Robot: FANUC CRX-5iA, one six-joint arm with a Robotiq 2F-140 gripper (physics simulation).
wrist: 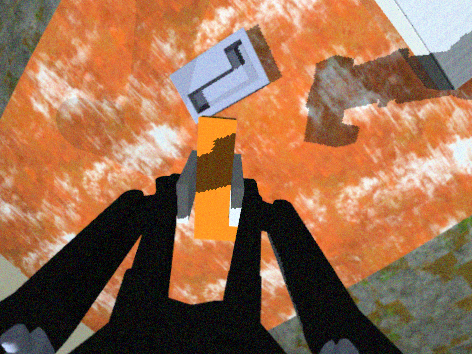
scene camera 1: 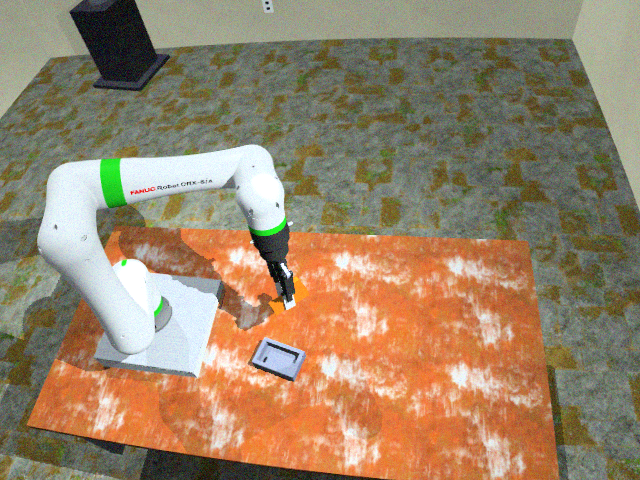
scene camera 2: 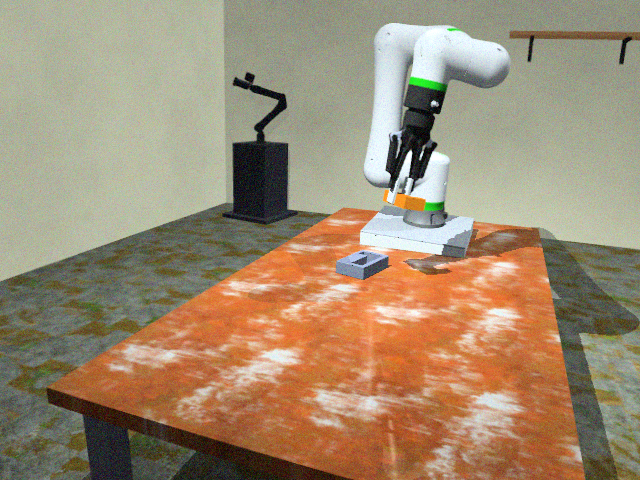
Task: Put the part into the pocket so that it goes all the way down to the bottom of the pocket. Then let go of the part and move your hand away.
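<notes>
The orange part is a block held between the fingertips, in the air above the table. My gripper is shut on it. The grey-blue block with the pocket lies on the table. In the wrist view it sits beyond the part's far end, turned at an angle to the part. Its pocket shows an open recess with dark shadow along the inner walls. In scene camera 1 the part is behind the pocket block, apart from it.
The robot's pale base plate stands on the orange and white table, beside the pocket block. A black pedestal stands on the floor away from the table.
</notes>
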